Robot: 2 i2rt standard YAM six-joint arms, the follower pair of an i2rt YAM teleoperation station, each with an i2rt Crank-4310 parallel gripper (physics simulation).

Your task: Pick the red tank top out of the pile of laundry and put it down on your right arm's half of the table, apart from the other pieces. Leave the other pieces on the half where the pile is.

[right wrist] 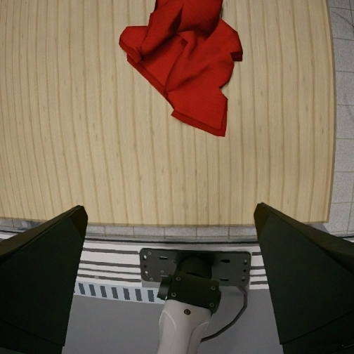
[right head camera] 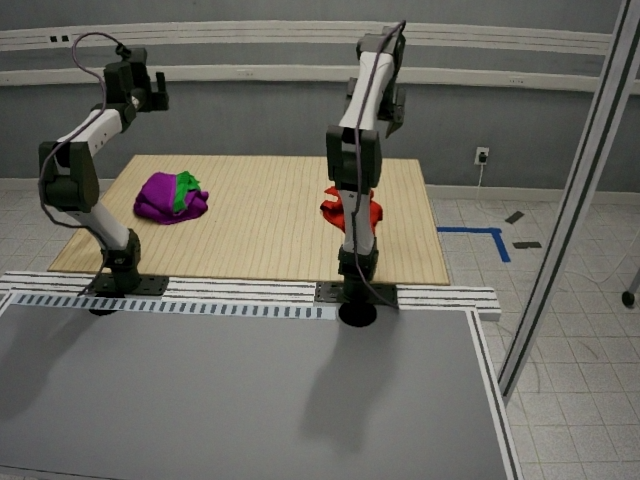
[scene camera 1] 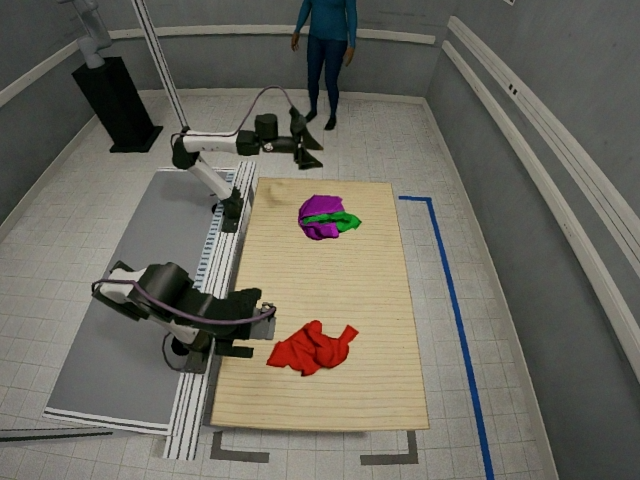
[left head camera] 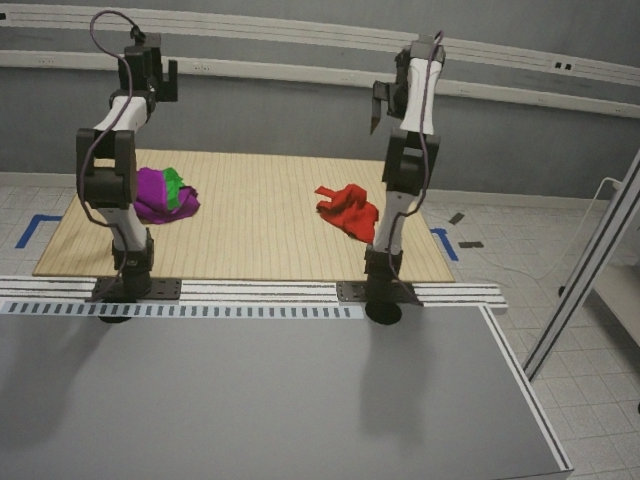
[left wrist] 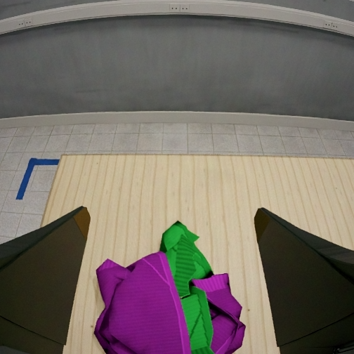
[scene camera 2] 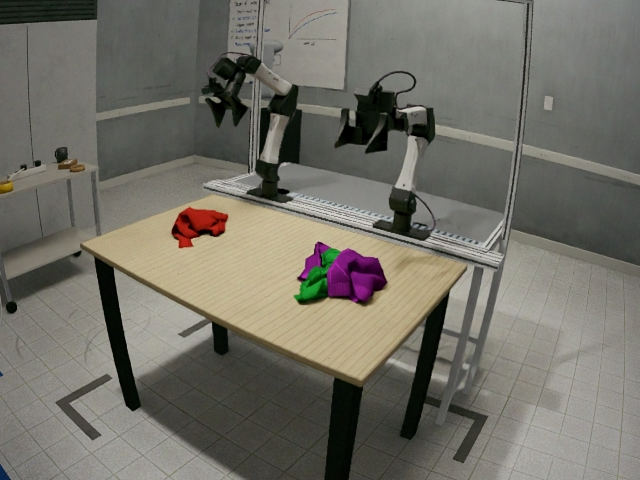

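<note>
The red tank top (left head camera: 351, 209) (scene camera 1: 314, 348) (scene camera 2: 199, 224) (right wrist: 192, 60) lies crumpled on the wooden table (left head camera: 258, 248) (scene camera 1: 361, 289) (scene camera 2: 242, 289), on the right arm's half, far from the other pieces. A purple piece (left head camera: 149, 196) (right head camera: 157, 198) (scene camera 1: 320, 205) (scene camera 2: 356, 273) (left wrist: 142, 305) and a green piece (right head camera: 185, 192) (scene camera 1: 348, 222) (scene camera 2: 313, 286) (left wrist: 185, 257) lie bunched together on the left arm's half. My right gripper (scene camera 2: 227, 121) (right wrist: 169, 209) is open and empty, raised above the table near its robot-side edge. My left gripper (scene camera 1: 321, 157) (scene camera 2: 353, 147) (left wrist: 171, 212) is open and empty, raised high.
The white rail (left head camera: 258, 289) (scene camera 1: 206, 330) carrying both arm bases runs along the table's edge, with a grey surface (left head camera: 248, 392) behind it. A person (scene camera 1: 328, 46) stands beyond the left arm's end of the table. A side cart (scene camera 2: 51, 178) stands at the left in scene camera 2.
</note>
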